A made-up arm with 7 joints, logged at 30 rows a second.
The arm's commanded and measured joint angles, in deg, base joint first. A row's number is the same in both.
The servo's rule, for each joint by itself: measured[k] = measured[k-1] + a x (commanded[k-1-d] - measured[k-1]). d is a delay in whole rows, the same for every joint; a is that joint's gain. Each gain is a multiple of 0.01, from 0.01 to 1. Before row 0 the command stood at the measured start. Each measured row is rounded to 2 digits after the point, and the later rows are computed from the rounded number. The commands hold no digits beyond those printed.
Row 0, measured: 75.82, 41.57, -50.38, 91.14, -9.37, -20.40, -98.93
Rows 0 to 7, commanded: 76.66, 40.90, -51.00, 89.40, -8.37, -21.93, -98.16; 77.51, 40.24, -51.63, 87.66, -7.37, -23.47, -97.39; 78.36, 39.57, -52.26, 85.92, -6.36, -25.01, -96.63; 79.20, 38.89, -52.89, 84.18, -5.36, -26.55, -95.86; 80.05, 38.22, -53.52, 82.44, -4.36, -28.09, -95.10; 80.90, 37.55, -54.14, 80.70, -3.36, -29.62, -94.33; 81.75, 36.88, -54.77, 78.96, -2.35, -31.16, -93.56; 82.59, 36.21, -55.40, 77.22, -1.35, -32.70, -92.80
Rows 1 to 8, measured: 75.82, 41.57, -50.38, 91.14, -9.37, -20.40, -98.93; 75.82, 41.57, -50.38, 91.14, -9.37, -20.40, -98.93; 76.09, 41.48, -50.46, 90.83, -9.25, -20.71, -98.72; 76.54, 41.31, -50.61, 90.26, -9.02, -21.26, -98.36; 77.12, 41.07, -50.82, 89.48, -8.70, -22.01, -97.89; 77.79, 40.76, -51.09, 88.53, -8.30, -22.92, -97.34; 78.51, 40.40, -51.41, 87.43, -7.83, -23.95, -96.74; 79.27, 40.00, -51.76, 86.22, -7.29, -25.08, -96.09
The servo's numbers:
d 2
a 0.32 0.14 0.13 0.18 0.12 0.20 0.27

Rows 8 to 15, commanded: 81.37, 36.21, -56.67, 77.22, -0.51, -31.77, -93.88; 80.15, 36.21, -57.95, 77.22, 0.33, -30.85, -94.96; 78.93, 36.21, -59.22, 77.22, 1.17, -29.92, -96.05; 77.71, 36.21, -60.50, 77.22, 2.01, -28.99, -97.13; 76.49, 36.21, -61.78, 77.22, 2.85, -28.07, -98.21; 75.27, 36.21, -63.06, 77.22, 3.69, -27.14, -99.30; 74.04, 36.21, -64.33, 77.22, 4.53, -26.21, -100.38; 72.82, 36.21, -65.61, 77.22, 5.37, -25.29, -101.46
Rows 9 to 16, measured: 80.06, 39.56, -52.15, 84.91, -6.70, -26.30, -95.41; 80.87, 39.09, -52.57, 83.53, -6.06, -27.58, -94.71; 81.03, 38.69, -53.10, 82.39, -5.39, -28.42, -94.49; 80.75, 38.34, -53.73, 81.46, -4.70, -28.91, -94.62; 80.17, 38.04, -54.44, 80.70, -4.00, -29.11, -95.01; 79.38, 37.78, -55.23, 80.07, -3.28, -29.09, -95.58; 78.46, 37.56, -56.08, 79.56, -2.54, -28.89, -96.29; 77.44, 37.37, -56.99, 79.14, -1.79, -28.54, -97.10
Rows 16 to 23, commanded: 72.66, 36.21, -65.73, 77.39, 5.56, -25.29, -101.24; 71.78, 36.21, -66.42, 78.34, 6.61, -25.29, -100.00; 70.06, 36.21, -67.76, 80.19, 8.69, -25.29, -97.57; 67.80, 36.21, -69.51, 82.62, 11.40, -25.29, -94.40; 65.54, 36.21, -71.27, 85.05, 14.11, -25.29, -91.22; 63.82, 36.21, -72.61, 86.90, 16.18, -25.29, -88.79; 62.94, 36.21, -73.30, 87.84, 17.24, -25.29, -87.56; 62.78, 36.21, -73.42, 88.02, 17.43, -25.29, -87.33
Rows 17 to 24, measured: 76.35, 37.21, -57.94, 78.79, -1.03, -28.07, -97.99; 75.22, 37.07, -58.94, 78.51, -0.26, -27.51, -98.93; 74.40, 36.95, -59.82, 78.31, 0.44, -27.07, -99.55; 73.56, 36.85, -60.68, 78.32, 1.18, -26.71, -99.67; 72.44, 36.76, -61.60, 78.66, 2.08, -26.43, -99.10; 70.96, 36.68, -62.63, 79.37, 3.20, -26.20, -97.83; 69.23, 36.61, -63.75, 80.39, 4.51, -26.02, -96.05; 67.50, 36.55, -64.90, 81.56, 5.91, -25.87, -94.09
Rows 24 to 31, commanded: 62.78, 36.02, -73.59, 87.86, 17.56, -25.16, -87.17; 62.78, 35.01, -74.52, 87.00, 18.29, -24.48, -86.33; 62.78, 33.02, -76.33, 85.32, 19.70, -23.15, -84.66; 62.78, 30.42, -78.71, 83.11, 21.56, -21.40, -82.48; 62.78, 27.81, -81.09, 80.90, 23.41, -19.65, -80.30; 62.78, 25.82, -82.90, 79.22, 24.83, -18.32, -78.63; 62.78, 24.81, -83.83, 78.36, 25.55, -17.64, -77.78; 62.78, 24.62, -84.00, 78.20, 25.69, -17.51, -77.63
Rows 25 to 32, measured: 66.04, 36.50, -65.99, 82.69, 7.27, -25.75, -92.33; 65.00, 36.46, -66.96, 83.65, 8.49, -25.66, -90.98; 64.29, 36.40, -67.82, 84.41, 9.58, -25.56, -89.95; 63.81, 36.21, -68.69, 84.88, 10.63, -25.34, -88.97; 63.48, 35.76, -69.68, 84.96, 11.72, -24.90, -87.81; 63.26, 35.01, -70.85, 84.63, 12.90, -24.20, -86.37; 63.11, 34.00, -72.18, 83.96, 14.16, -23.29, -84.73; 63.00, 32.85, -73.57, 83.11, 15.44, -22.30, -83.08
